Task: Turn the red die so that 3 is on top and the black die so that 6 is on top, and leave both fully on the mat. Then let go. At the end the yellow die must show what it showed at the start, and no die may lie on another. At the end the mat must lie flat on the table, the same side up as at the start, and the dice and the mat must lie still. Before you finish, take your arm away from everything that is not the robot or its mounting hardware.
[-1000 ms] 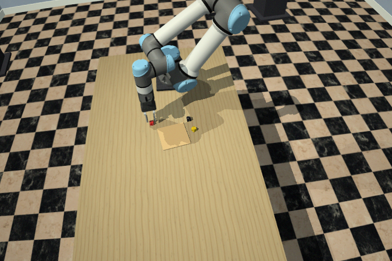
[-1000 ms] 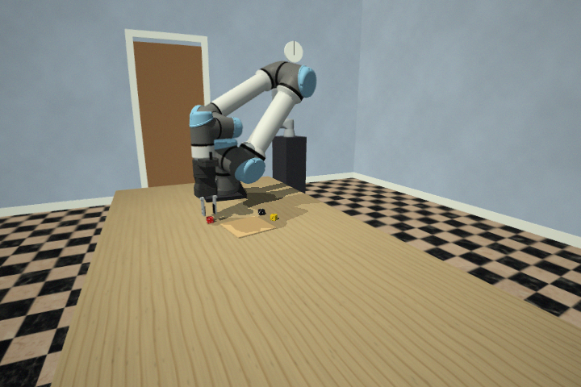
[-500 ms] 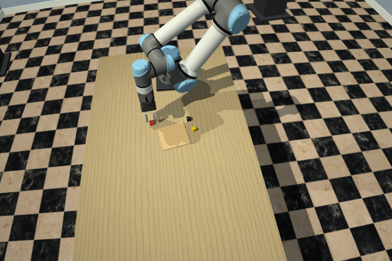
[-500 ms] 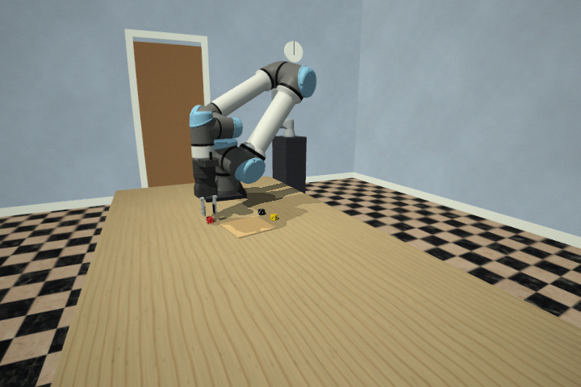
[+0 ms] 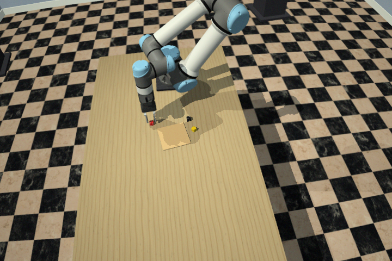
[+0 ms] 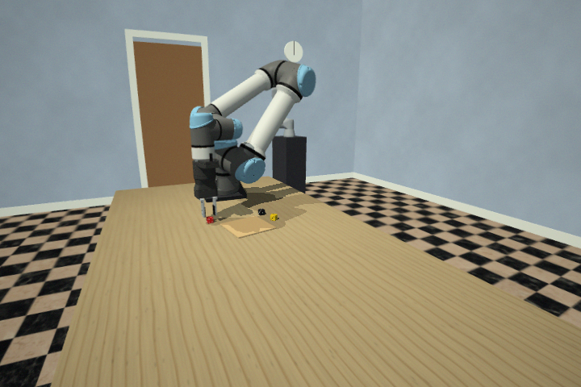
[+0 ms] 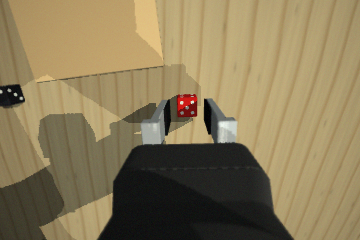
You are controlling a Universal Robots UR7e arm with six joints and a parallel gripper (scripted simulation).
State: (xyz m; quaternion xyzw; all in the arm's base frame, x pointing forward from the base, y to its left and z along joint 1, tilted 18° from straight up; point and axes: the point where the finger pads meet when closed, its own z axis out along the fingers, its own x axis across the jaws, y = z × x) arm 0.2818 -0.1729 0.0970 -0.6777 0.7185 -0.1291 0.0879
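Now: hand 3 cm above the red die. Round my hand: black die 3 cm ahead, 19 cm to the left, 3 cm below; then yellow die 11 cm ahead, 20 cm to the left, 3 cm below; then tan mat 11 cm ahead, 9 cm to the left, 4 cm below.
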